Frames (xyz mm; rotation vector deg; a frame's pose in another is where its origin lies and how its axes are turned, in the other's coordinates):
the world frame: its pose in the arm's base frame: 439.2 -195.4 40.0 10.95 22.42 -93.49
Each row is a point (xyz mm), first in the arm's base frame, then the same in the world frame.
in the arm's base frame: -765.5 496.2 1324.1
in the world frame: -971.1 -1408.1 807.9
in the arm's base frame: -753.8 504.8 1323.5
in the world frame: -980.1 -1397.0 805.5
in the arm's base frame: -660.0 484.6 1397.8
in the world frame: -997.2 -1313.3 891.7
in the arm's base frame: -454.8 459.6 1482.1
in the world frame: -1024.8 -1120.6 1001.0
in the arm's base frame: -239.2 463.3 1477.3
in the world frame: -1048.9 -906.9 1018.4
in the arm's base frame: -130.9 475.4 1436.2
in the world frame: -1056.9 -794.9 987.7
